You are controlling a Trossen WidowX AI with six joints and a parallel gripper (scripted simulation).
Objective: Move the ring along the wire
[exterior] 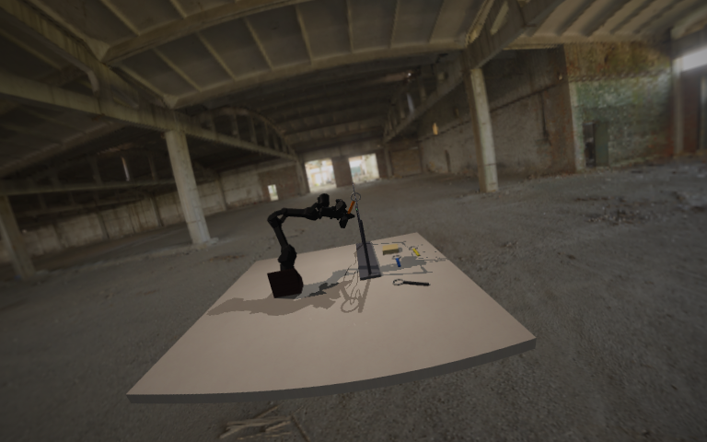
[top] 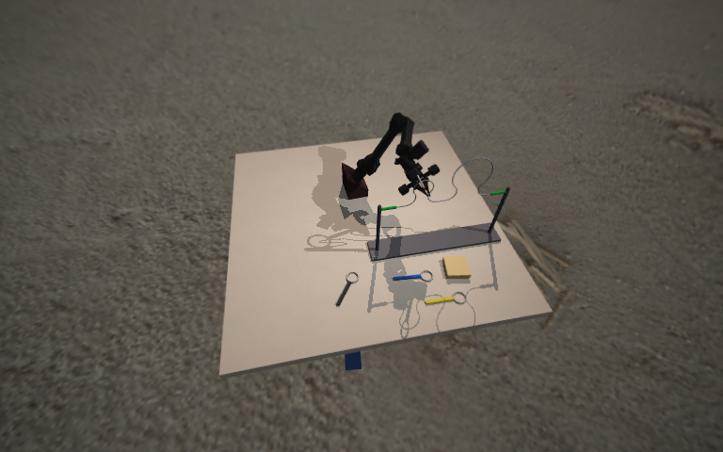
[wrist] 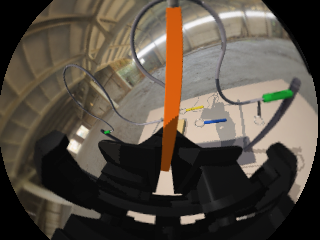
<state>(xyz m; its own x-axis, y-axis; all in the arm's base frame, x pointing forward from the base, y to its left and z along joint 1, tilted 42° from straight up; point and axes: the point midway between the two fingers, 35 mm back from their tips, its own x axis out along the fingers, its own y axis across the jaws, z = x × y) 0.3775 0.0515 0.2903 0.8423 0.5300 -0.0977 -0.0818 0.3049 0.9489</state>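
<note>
Now: gripper tip 8 cm below the orange-handled ring and 5 cm to the left of it. From my gripper tip the other things lie so: tan block: 27 cm below, 19 cm ahead, 10 cm to the left; blue-handled ring: 28 cm below, 20 cm ahead, 8 cm to the right; yellow-handled ring: 33 cm ahead, 28 cm below, 2 cm to the left.
</note>
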